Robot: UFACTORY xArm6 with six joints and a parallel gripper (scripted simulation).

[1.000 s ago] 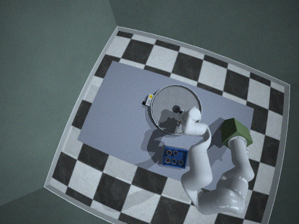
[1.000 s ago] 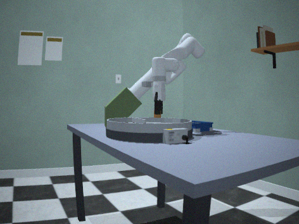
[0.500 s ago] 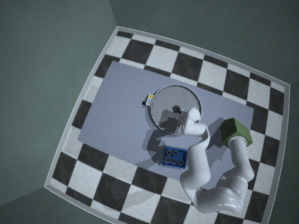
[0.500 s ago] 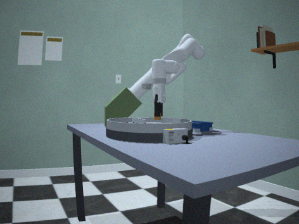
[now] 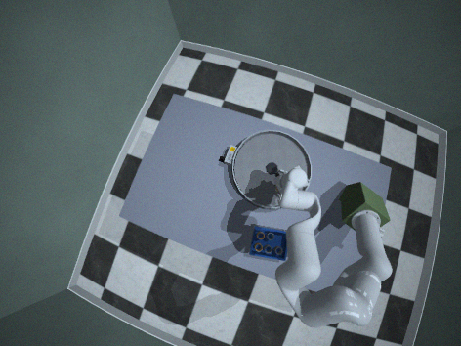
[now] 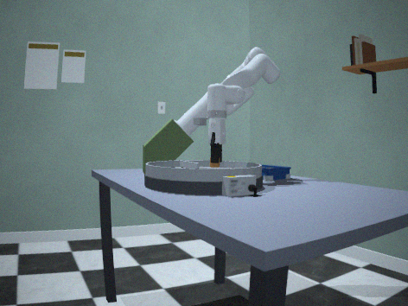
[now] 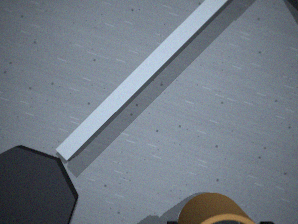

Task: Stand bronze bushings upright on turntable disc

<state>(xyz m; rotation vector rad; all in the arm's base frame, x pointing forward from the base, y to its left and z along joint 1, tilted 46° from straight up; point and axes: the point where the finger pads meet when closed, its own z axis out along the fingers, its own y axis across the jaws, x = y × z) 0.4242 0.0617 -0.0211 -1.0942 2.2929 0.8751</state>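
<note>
Now: the blue crate 27 cm to the left of my hand, 9 cm behind it and 7 cm below it. Also, from my hand: round turntable disc: 8 cm to the right, 8 cm ahead, 5 cm below; then turntable: 10 cm ahead, 8 cm to the right, 5 cm below.
</note>
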